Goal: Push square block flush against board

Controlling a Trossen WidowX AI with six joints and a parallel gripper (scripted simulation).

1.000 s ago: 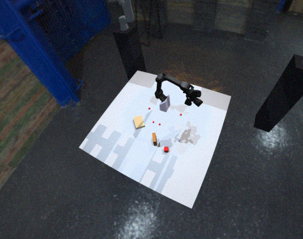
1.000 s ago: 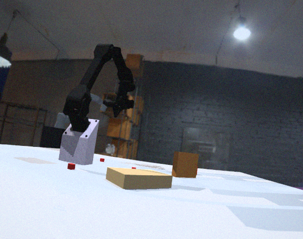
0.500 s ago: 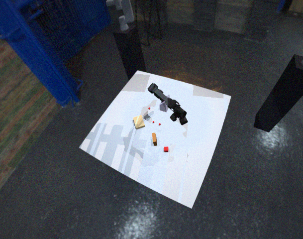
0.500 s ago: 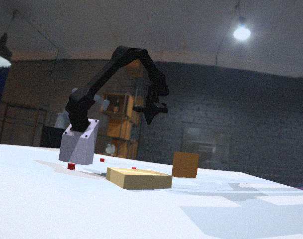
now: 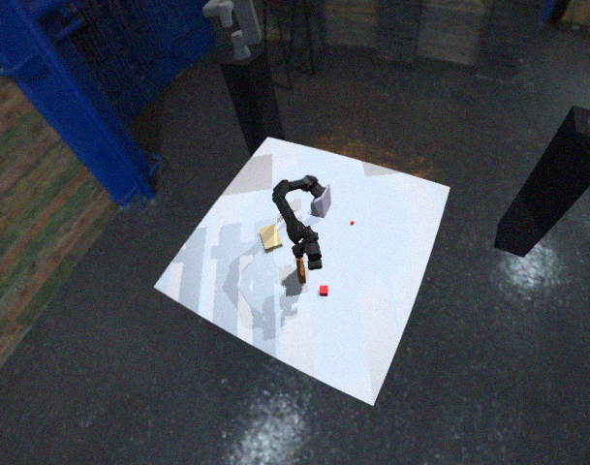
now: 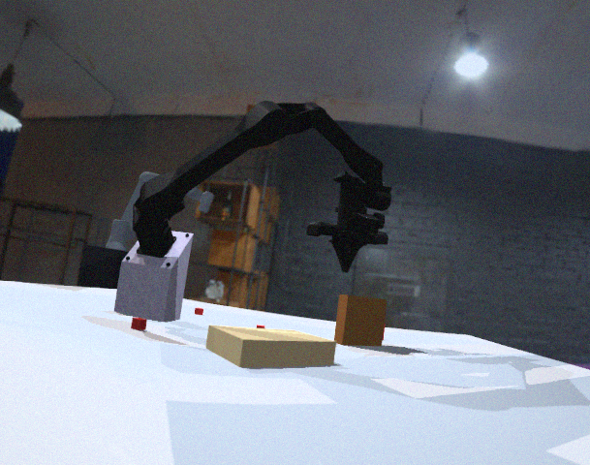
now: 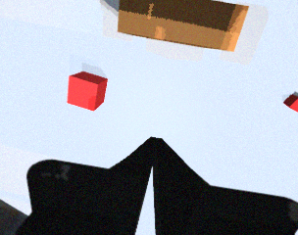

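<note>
My gripper tip is 10 cm above the orange square block, 7 cm to the left of it and 4 cm short of it. Round my gripper tip: tan board (33 cm to the right, 13 cm below, 8 cm behind).
</note>
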